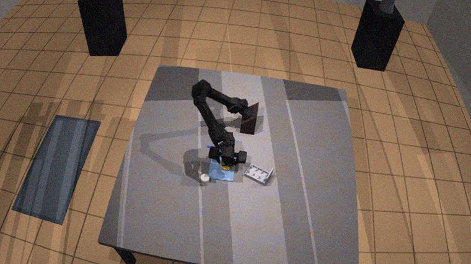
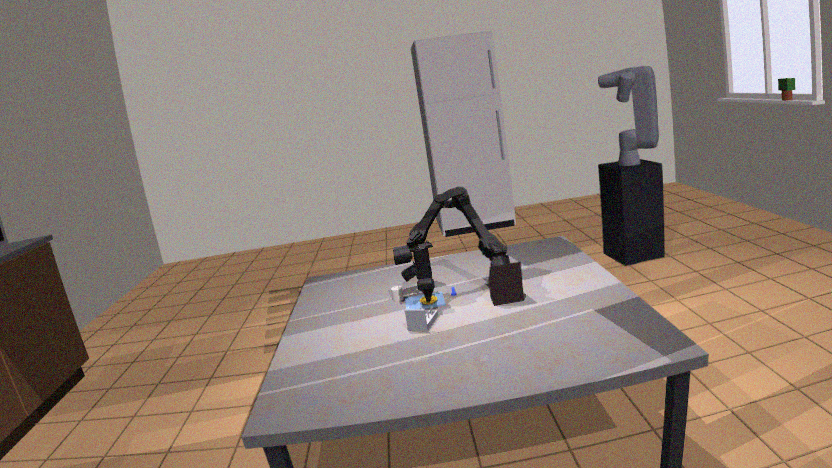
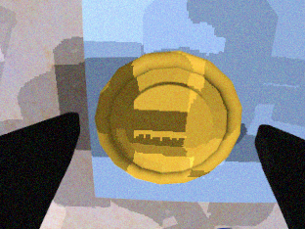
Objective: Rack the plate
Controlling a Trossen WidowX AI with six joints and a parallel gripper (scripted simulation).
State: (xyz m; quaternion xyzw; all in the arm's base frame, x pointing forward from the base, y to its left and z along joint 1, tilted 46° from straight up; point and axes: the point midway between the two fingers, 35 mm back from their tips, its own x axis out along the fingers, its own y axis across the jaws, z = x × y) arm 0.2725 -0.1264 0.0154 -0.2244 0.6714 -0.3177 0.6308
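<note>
Now: gripper tip 1 cm above the yellow plate. Also, from my gripper tip: light blue mat 1 cm ahead, 2 cm to the right, 2 cm below; then white cup 11 cm ahead, 11 cm to the right; then blue spoon 11 cm behind, 6 cm to the right, 2 cm below.
</note>
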